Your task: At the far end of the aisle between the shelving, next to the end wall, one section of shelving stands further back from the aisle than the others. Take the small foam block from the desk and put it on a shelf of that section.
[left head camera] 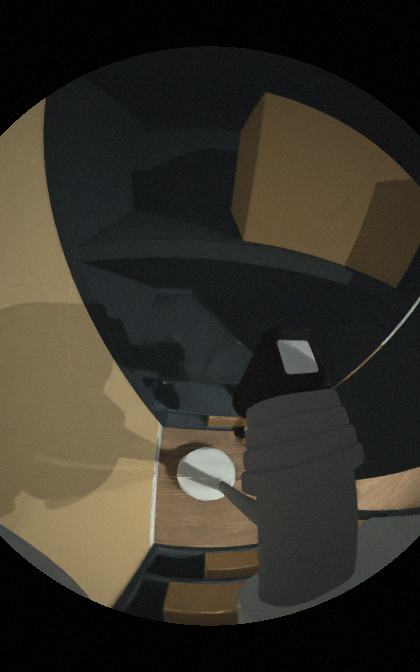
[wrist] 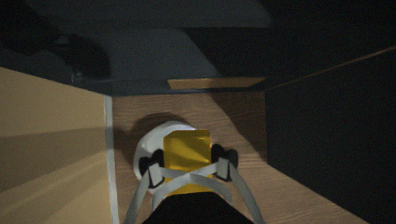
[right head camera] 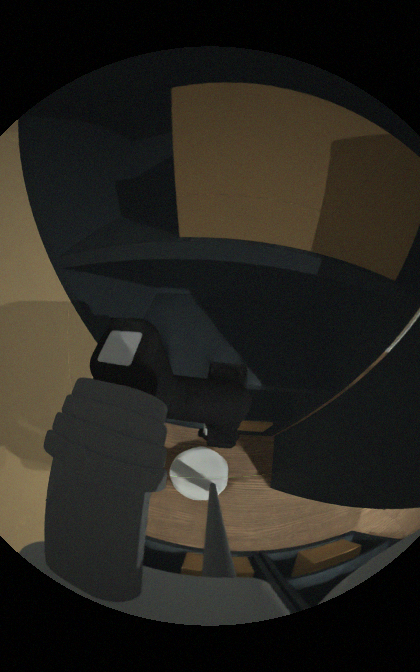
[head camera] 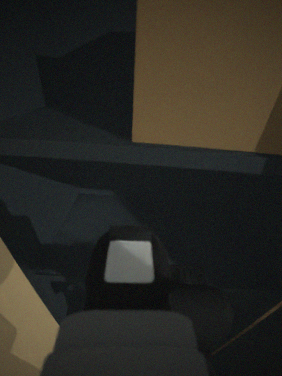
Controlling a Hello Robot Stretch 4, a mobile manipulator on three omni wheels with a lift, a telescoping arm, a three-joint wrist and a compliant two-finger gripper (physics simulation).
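Places are measured from the robot's base along level axes (x ahead, y left, z up), in millimetres.
Pixels of known places: gripper, fingertip midpoint: (wrist: pixel 188 159).
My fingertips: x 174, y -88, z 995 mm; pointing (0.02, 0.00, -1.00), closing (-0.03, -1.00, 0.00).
Observation:
Ahead of a thing's pixels: the offset from my fingertips to its middle. Level surfaces: height alone.
The yellow foam block @(dx +2, dy -2, dz +8 mm) (wrist: pixel 187 150) is between the two fingertips of my gripper (wrist: pixel 188 159), which is shut on it. In the wrist view they show over the floor and a white disc, in front of the set-back shelving section. A sliver of the block (left head camera: pixel 245 431) shows beside the arm in the left head view; the arm and wrist hide most of the gripper in the head views. The set-back section's shelf edge (head camera: pixel 100 151) (left head camera: pixel 200 250) (right head camera: pixel 200 248) runs across, with an open bay beneath it. A lower shelf surface (left head camera: pixel 167 315) (right head camera: pixel 175 312) lies below that edge.
A large cardboard box @(dx +345, dy -140, dz +560 mm) (head camera: pixel 205 75) (left head camera: pixel 300 185) (right head camera: pixel 250 165) stands on the upper shelf. The tan end wall (left head camera: pixel 35 260) (wrist: pixel 45 130) is at the left. A dark side panel (right head camera: pixel 350 440) (wrist: pixel 335 135) juts out at the right. The white disc (left head camera: pixel 206 474) (right head camera: pixel 199 472) is on the wooden floor @(dz -1022 mm) (wrist: pixel 245 185).

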